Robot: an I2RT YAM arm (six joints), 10 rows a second.
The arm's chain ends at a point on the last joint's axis. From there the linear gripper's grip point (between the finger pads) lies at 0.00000 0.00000 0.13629 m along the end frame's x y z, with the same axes.
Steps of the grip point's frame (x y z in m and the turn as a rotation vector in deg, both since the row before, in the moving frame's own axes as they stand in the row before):
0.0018, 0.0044, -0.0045, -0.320, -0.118, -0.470
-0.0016, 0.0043, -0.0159, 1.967, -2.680, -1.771
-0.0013, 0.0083, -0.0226, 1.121, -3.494, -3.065
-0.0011, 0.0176, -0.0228, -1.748, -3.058, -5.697
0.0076, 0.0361, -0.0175, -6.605, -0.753, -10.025
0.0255, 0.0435, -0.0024, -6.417, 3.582, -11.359
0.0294, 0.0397, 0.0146, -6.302, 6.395, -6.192
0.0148, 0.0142, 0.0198, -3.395, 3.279, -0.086
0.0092, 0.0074, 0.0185, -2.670, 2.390, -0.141
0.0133, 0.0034, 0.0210, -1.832, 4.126, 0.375
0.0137, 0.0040, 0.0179, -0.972, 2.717, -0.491
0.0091, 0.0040, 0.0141, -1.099, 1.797, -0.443
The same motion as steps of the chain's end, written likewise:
0.0021, 0.0036, -0.0045, -0.320, -0.118, -0.470
0.0048, 0.0089, -0.0157, 1.967, -2.680, -1.771
0.0071, 0.0107, -0.0223, 1.121, -3.494, -3.065
0.0060, 0.0131, -0.0225, -1.748, -3.058, -5.697
0.0080, 0.0203, -0.0166, -6.605, -0.753, -10.025
0.0156, 0.0292, -0.0013, -6.417, 3.582, -11.359
0.0135, 0.0256, 0.0163, -6.302, 6.395, -6.192
0.0070, 0.0061, 0.0203, -3.395, 3.279, -0.086
0.0035, 0.0011, 0.0188, -2.670, 2.390, -0.141
0.0035, -0.0010, 0.0214, -1.832, 4.126, 0.375
0.0072, 0.0017, 0.0181, -0.972, 2.717, -0.491
0.0048, 0.0014, 0.0142, -1.099, 1.797, -0.443

